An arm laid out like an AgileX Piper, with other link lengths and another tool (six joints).
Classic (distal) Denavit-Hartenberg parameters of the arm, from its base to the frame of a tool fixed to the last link. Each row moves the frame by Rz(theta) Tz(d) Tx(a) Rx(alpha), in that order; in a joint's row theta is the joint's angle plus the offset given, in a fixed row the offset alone. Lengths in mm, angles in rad.
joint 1: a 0; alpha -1.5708; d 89.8; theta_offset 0
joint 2: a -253.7; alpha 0; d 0; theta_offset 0.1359
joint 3: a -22; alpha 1.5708; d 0; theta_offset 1.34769
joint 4: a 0; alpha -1.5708; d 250.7; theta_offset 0
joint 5: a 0; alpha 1.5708; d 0; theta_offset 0
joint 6: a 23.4; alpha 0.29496; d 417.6; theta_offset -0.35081
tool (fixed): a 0; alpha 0; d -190.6; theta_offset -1.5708
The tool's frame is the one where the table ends.
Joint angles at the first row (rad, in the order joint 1, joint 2, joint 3, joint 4, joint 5, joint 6):
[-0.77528 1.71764 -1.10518 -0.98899 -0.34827 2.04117]
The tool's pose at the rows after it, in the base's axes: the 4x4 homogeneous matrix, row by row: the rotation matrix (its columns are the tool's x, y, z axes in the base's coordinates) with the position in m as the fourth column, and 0 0 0 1 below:
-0.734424 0.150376 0.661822 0.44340; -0.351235 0.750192 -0.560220 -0.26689; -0.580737 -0.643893 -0.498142 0.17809; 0 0 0 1
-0.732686 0.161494 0.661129 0.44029; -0.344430 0.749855 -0.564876 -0.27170; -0.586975 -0.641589 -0.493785 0.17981; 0 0 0 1
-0.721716 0.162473 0.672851 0.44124; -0.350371 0.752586 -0.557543 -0.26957; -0.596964 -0.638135 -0.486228 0.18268; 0 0 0 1
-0.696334 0.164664 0.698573 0.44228; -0.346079 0.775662 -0.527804 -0.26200; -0.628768 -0.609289 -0.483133 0.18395; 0 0 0 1
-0.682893 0.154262 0.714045 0.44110; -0.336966 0.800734 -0.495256 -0.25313; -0.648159 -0.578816 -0.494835 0.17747; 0 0 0 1
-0.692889 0.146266 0.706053 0.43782; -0.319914 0.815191 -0.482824 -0.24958; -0.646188 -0.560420 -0.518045 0.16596; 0 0 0 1
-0.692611 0.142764 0.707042 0.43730; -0.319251 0.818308 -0.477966 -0.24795; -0.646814 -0.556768 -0.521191 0.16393; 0 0 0 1
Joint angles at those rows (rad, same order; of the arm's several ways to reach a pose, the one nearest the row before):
[-0.77969 1.71764 -1.10518 -0.98901 -0.35032 2.04119]
[-0.79394 1.71764 -1.10517 -0.98898 -0.35997 2.04393]
[-0.79483 1.71764 -1.10516 -0.98897 -0.37622 2.04795]
[-0.79482 1.71766 -1.08795 -0.98477 -0.41812 2.07189]
[-0.79481 1.71762 -1.05624 -0.98694 -0.45415 2.09286]
[-0.79482 1.71762 -1.02518 -0.98058 -0.45820 2.09285]
[-0.79482 1.71765 -1.01819 -0.98060 -0.46322 2.09287]

